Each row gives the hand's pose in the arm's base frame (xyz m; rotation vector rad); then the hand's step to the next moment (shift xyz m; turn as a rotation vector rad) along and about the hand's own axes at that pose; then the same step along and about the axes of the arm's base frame.
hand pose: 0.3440 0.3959 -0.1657 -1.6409 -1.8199 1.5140
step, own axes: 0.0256 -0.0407 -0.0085 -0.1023 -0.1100 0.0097
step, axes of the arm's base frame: -0.0253 0.0333 0.0253 -0.0366 -0.0712 0.1274
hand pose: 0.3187 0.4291 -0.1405 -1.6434 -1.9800 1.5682
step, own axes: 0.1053 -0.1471 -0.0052 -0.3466 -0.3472 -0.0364
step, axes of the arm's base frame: -0.1339 0.1047 0.0621 -0.0627 -0.2024 0.4440
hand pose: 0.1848 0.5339 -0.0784 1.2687 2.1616 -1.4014
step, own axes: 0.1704 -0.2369 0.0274 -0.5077 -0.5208 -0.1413
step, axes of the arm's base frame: -0.2906 0.0308 0.0230 -0.0818 -0.2245 0.7013
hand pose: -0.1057 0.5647 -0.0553 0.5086 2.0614 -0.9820
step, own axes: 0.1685 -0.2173 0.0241 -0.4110 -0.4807 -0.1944
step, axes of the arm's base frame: -0.2282 -0.1500 -0.0401 -0.1415 -0.1558 0.6273
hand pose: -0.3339 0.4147 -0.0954 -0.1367 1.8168 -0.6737
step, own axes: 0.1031 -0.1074 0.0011 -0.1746 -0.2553 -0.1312
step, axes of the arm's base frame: -0.0608 -0.1320 -0.0321 -0.1160 -0.0902 0.3021
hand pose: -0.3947 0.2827 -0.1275 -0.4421 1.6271 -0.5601
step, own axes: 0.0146 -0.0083 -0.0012 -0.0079 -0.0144 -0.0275
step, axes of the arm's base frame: -0.0034 -0.0151 -0.0067 -0.0267 -0.0041 0.0172
